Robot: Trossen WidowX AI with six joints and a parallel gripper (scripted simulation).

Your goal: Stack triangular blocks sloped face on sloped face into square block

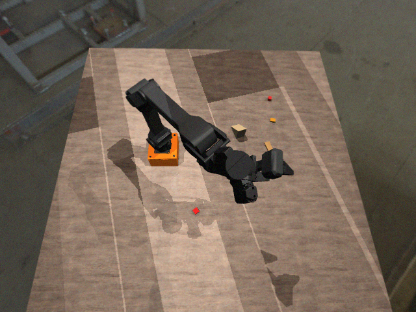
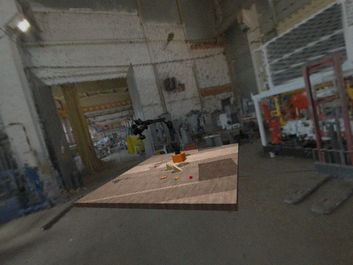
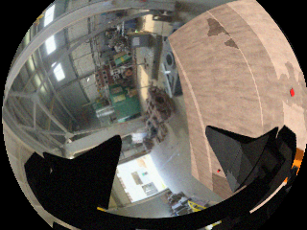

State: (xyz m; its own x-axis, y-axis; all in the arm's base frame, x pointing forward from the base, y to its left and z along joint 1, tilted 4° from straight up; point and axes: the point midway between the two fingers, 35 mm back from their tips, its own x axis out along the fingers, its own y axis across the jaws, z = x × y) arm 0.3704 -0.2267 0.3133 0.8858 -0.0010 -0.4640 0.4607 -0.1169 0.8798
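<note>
My gripper tip is 40 mm past the tan triangular block, 350 mm to the right of it and 390 mm above it. From my gripper tip the other things lie so: orange cube (120 mm ahead, 440 mm to the left, 410 mm below); tan slab (90 mm ahead, 290 mm to the left, 410 mm below).
</note>
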